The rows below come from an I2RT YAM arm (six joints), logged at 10 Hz.
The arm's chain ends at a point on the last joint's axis. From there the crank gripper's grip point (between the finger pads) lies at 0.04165 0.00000 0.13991 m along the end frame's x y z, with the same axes.
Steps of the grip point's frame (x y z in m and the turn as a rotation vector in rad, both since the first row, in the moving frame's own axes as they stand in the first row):
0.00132 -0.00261 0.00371 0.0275 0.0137 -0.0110
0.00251 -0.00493 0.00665 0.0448 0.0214 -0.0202
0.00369 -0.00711 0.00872 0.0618 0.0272 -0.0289
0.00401 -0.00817 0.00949 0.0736 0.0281 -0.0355
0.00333 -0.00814 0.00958 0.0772 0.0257 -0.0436
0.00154 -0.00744 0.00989 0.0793 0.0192 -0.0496
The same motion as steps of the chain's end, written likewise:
-0.00057 0.00170 0.00435 0.0275 0.0137 -0.0110
-0.00040 0.00219 0.00773 0.0448 0.0214 -0.0202
0.00005 0.00275 0.01021 0.0618 0.0272 -0.0289
0.00031 0.00362 0.01115 0.0736 0.0281 -0.0355
0.00003 0.00450 0.01118 0.0772 0.0257 -0.0436
-0.00081 0.00574 0.01124 0.0793 0.0192 -0.0496

